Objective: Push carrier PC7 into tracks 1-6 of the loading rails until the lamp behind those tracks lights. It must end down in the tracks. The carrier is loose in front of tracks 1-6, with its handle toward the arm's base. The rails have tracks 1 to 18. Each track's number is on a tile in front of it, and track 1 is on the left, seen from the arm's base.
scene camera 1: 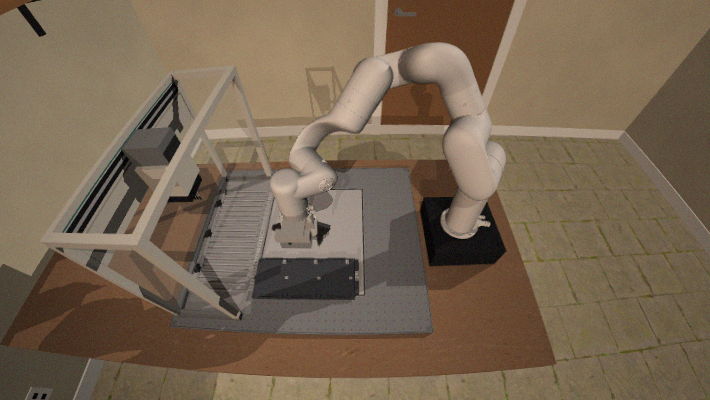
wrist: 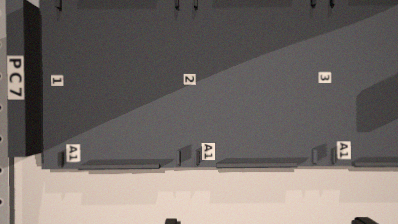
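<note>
What I can see here is a carrier PC7 [scene camera 1: 277, 278], and the wrist view shows me the same carrier PC7 [wrist: 92, 92] too.
</note>
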